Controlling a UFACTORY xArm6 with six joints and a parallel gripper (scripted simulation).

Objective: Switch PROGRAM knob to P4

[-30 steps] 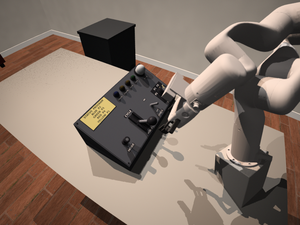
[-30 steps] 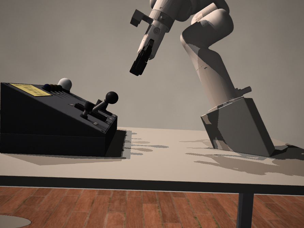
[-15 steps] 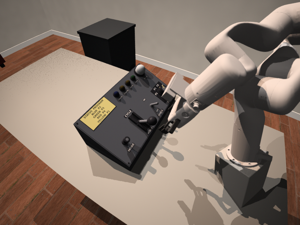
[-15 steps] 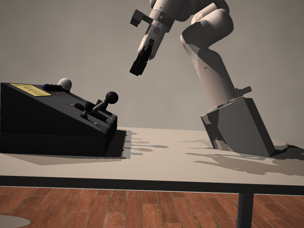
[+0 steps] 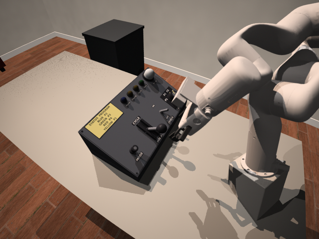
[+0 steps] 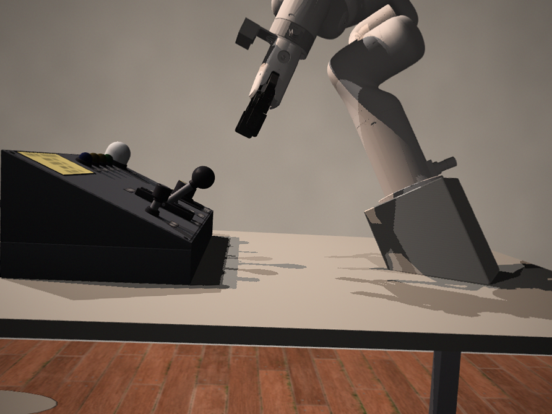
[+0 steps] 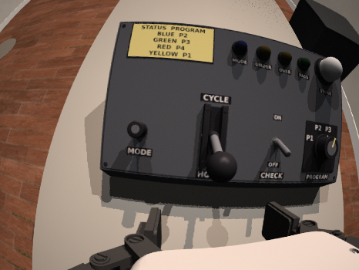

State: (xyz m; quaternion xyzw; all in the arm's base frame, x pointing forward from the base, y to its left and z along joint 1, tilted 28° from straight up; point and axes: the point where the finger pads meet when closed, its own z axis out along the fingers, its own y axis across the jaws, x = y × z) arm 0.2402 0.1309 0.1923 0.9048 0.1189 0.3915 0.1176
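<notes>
Now: hand 11 cm above the black ball lever, 10 cm short of it and 2 cm to the left of it. From my hand the other things lie so: check toggle (14 cm to the right, 13 cm ahead, 12 cm below); dark sloped console (17 cm ahead, 14 cm below, 8 cm to the right); mode knob (12 cm below, 12 cm ahead, 10 cm to the left).
</notes>
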